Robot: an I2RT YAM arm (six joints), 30 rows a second.
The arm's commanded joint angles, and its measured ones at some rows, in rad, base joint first. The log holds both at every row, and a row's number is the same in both.
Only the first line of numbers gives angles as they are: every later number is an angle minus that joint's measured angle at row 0.
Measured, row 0:
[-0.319 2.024 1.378 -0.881 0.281 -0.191]
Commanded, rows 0 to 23:
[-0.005 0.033 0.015 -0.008 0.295 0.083]
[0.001 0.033 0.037 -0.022 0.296 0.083]
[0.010 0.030 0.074 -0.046 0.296 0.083]
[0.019 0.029 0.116 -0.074 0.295 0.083]
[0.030 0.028 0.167 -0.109 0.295 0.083]
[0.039 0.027 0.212 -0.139 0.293 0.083]
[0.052 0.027 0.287 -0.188 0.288 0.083]
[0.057 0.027 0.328 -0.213 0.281 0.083]
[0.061 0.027 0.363 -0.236 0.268 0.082]
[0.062 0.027 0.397 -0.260 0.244 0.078]
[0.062 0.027 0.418 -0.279 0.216 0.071]
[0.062 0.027 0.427 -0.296 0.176 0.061]
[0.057 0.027 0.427 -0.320 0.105 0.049]
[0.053 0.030 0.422 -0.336 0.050 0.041]
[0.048 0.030 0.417 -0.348 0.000 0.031]
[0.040 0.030 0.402 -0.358 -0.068 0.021]
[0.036 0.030 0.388 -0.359 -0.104 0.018]
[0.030 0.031 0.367 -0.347 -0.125 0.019]
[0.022 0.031 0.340 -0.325 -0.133 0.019]
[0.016 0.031 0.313 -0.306 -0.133 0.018]
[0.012 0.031 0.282 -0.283 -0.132 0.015]
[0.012 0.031 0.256 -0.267 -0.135 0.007]
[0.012 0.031 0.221 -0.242 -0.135 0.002]
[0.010 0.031 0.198 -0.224 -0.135 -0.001]
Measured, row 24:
[0.019 0.036 0.280 -0.258 -0.085 0.029]
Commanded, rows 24 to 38:
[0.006 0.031 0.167 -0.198 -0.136 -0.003]
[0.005 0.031 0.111 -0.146 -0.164 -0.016]
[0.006 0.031 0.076 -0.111 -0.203 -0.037]
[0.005 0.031 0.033 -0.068 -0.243 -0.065]
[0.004 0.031 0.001 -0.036 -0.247 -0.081]
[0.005 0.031 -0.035 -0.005 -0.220 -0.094]
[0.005 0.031 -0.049 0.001 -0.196 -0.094]
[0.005 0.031 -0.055 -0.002 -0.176 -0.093]
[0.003 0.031 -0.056 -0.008 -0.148 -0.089]
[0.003 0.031 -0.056 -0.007 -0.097 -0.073]
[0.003 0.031 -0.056 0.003 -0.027 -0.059]
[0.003 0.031 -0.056 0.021 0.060 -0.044]
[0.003 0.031 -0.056 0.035 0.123 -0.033]
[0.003 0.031 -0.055 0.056 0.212 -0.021]
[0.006 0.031 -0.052 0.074 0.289 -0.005]
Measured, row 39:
[0.023 -0.004 -0.016 0.034 -0.050 -0.052]
